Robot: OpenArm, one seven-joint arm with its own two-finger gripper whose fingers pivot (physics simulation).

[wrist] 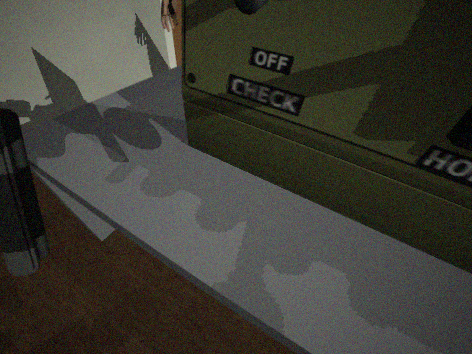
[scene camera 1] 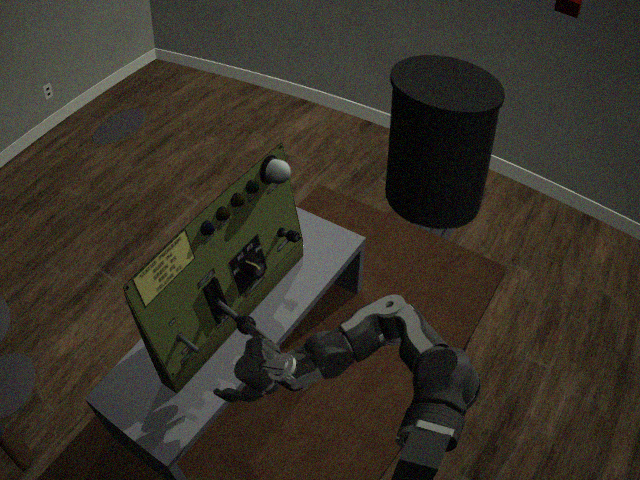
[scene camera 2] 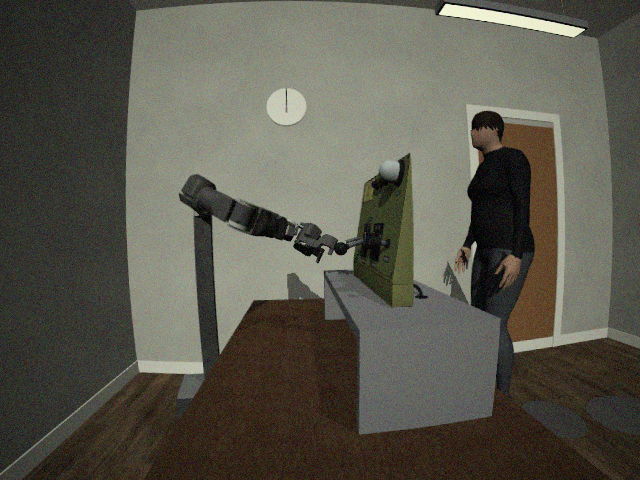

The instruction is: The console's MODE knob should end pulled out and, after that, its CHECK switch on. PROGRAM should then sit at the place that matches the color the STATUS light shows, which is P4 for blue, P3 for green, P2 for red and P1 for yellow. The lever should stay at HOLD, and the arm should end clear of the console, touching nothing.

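Note:
The green console [scene camera 1: 155,330] [scene camera 2: 400,268] [wrist: 310,135] stands on the grey bench. The MODE knob [scene camera 1: 292,236] stands off the panel at the right. The PROGRAM selector [scene camera 1: 251,266] has a pale pointer; its place is unreadable. The lever's ball [scene camera 1: 246,324] [scene camera 2: 341,248] sticks out low. The CHECK switch [scene camera 1: 187,343] slants downward; the OFF label [wrist: 271,60] is above the CHECK label [wrist: 265,95]. The white dome [scene camera 1: 277,170] [scene camera 2: 389,170] shows no colour. My gripper [scene camera 1: 231,364] [scene camera 2: 325,254] is open, one finger very close to the ball; contact is unclear. One finger shows in the wrist view.
The grey bench [scene camera 1: 330,232] [scene camera 2: 429,372] [wrist: 175,220] bears the console. Several small dim lamps [scene camera 1: 222,213] and a yellow note [scene camera 1: 164,268] are on the panel. A black drum [scene camera 1: 442,155] stands behind on the right. A person [scene camera 2: 501,206] stands behind the console.

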